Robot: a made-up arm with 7 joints.
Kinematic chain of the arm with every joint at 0, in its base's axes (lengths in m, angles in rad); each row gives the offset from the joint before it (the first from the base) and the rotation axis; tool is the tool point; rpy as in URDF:
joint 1: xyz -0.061 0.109 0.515 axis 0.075 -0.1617 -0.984
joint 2: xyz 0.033 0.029 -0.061 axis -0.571 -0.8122 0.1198
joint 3: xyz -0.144 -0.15 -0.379 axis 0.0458 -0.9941 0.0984
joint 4: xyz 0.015 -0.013 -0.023 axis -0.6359 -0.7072 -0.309
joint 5: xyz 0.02 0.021 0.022 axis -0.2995 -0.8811 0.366
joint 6: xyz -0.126 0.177 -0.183 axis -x
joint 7: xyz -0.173 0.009 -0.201 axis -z
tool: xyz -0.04 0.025 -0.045 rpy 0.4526 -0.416 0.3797
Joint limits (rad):
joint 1: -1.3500..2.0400
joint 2: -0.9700..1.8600
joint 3: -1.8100..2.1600
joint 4: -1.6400..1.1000
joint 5: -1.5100..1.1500
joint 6: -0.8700..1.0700
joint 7: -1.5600..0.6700
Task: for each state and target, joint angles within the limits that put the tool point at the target. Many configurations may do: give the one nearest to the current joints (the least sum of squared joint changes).
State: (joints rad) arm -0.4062 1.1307 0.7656 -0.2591 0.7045 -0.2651 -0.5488
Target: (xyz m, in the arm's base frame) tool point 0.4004 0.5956 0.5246
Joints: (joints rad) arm -0.8464 1.2751 1.2386 -0.1092 1.0433 -0.2652 -0.5476
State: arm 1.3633 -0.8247 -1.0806 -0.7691 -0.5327 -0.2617 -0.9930
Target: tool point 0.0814 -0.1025 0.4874
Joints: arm 1.6523 -0.7586 -1.2851 -0.8369 -0.7851 -0.4861 -0.9291
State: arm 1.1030 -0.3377 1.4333 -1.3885 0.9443 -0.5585 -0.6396
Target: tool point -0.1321 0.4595 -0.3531
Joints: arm 0.8909 0.1318 0.9818 -1.6400 0.9103 -0.6852 -0.6323
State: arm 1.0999 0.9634 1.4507 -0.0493 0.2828 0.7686 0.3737
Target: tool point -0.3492 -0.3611 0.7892
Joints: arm 1.6076 1.4502 1.3584 0.2905 0.5365 0.8929 0.3412
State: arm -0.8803 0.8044 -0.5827 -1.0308 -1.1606 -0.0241 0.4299
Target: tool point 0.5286 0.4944 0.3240
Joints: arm -0.9671 0.7956 -1.3153 -1.6353 -1.5100 -0.2148 0.3798
